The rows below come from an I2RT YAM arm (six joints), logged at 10 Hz.
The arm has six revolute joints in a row. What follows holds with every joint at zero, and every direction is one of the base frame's.
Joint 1 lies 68.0 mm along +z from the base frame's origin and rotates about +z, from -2.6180 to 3.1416 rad.
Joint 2 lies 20.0 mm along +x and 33.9 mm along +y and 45.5 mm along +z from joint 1 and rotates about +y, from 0.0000 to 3.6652 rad.
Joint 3 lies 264.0 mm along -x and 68.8 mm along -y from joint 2 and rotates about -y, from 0.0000 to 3.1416 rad.
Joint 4 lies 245.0 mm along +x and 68.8 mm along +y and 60.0 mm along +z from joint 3 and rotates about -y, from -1.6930 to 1.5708 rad.
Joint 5 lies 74.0 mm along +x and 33.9 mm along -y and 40.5 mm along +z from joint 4 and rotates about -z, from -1.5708 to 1.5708 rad.
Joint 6 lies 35.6 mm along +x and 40.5 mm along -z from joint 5 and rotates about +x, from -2.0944 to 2.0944 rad.
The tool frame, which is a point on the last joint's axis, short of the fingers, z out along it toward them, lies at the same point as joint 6; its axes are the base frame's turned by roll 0.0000, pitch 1.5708 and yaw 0.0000 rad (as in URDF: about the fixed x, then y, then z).
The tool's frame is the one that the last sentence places.
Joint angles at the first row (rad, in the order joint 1, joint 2, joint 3, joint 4, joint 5, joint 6):
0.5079, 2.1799, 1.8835, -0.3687, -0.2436, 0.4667
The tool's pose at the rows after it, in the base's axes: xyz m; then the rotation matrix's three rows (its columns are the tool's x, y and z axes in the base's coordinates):
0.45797 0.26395 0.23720; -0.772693 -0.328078 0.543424; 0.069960 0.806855 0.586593; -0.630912 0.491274 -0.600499
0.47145 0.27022 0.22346; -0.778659 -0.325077 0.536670; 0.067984 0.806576 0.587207; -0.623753 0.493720 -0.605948
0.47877 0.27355 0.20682; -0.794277 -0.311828 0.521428; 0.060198 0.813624 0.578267; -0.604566 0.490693 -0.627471
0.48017 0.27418 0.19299; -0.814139 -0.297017 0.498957; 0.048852 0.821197 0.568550; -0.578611 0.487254 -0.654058
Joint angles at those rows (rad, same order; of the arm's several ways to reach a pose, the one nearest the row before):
0.5060, 2.2772, 1.9980, -0.3897, -0.2523, 0.4667
0.5037, 2.3566, 2.0819, -0.4026, -0.2581, 0.4671
0.5026, 2.4126, 2.1242, -0.4179, -0.2585, 0.4671
0.5022, 2.4390, 2.1284, -0.4332, -0.2611, 0.4667

